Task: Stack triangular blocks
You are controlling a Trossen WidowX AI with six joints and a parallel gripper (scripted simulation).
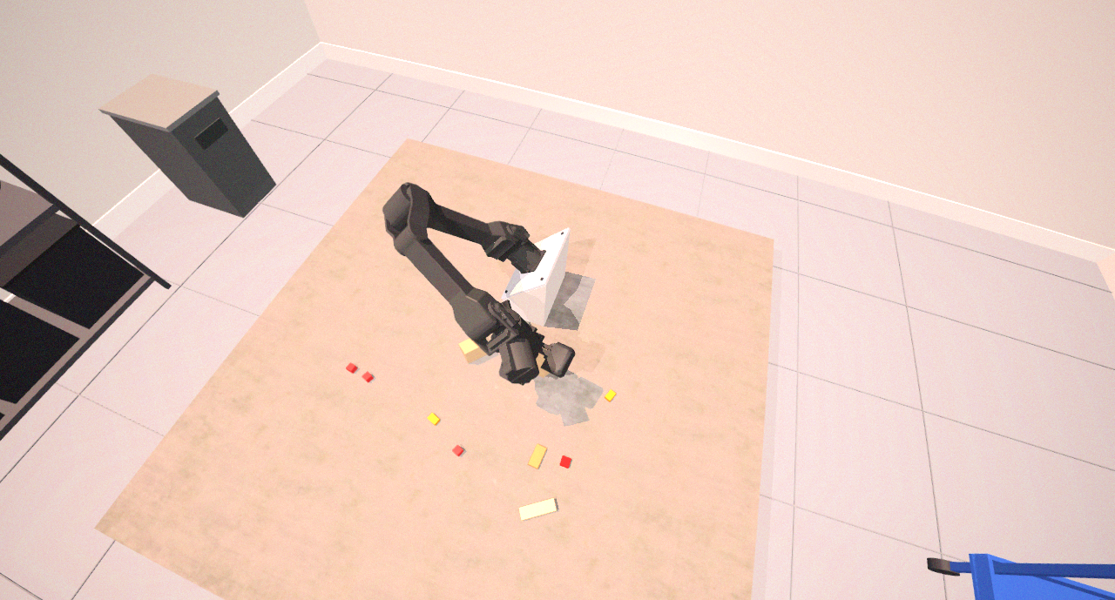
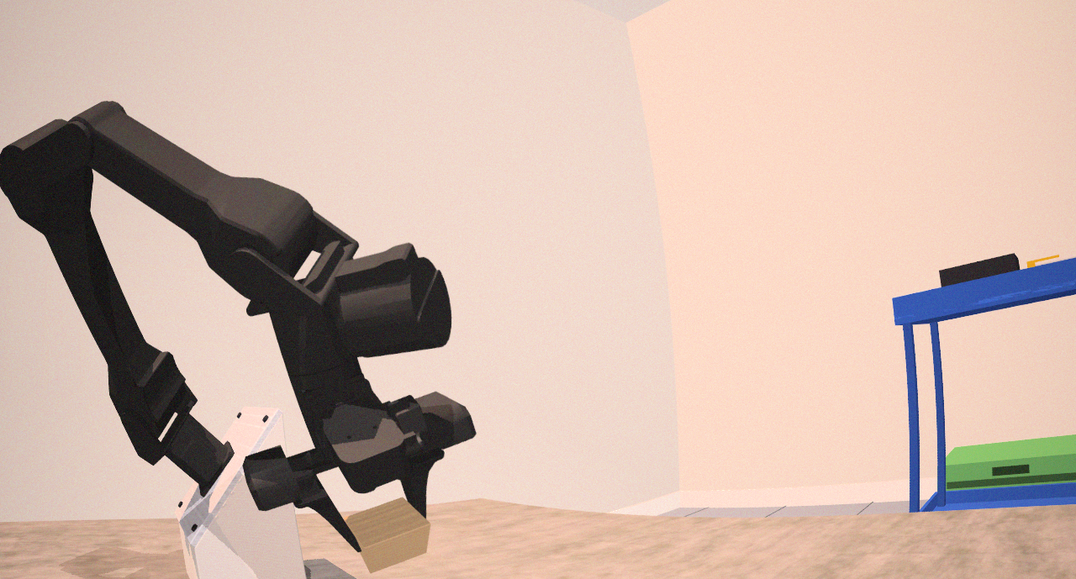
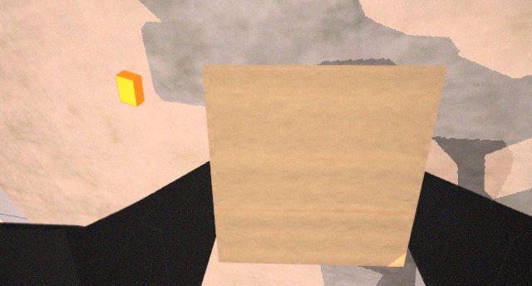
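The wooden triangular block lies 10 mm above my gripper tip. From my gripper tip the other things lie so: long block (270 mm ahead, 120 mm to the left, 90 mm below).
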